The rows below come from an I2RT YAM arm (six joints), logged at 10 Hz.
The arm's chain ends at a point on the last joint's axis. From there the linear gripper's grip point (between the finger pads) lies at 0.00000 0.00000 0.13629 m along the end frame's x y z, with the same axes.
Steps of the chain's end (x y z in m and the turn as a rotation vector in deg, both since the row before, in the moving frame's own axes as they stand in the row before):
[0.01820, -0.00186, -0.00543, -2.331, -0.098, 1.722]
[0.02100, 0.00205, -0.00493, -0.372, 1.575, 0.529]
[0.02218, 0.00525, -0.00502, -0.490, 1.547, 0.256]
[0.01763, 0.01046, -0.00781, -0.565, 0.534, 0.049]
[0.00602, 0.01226, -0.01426, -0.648, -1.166, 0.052]
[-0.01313, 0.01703, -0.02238, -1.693, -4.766, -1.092]
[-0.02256, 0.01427, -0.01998, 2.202, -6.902, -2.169]
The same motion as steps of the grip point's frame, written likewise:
[0.01788, 0.00368, -0.00554, -2.331, -0.098, 1.722]
[0.02474, 0.00295, -0.00498, -0.372, 1.575, 0.529]
[0.02586, 0.00642, -0.00507, -0.490, 1.547, 0.256]
[0.01890, 0.01180, -0.00782, -0.565, 0.534, 0.049]
[0.00325, 0.01380, -0.01430, -0.648, -1.166, 0.052]
[-0.02441, 0.02116, -0.02291, -1.693, -4.766, -1.092]
[-0.03903, 0.00936, -0.02107, 2.202, -6.902, -2.169]

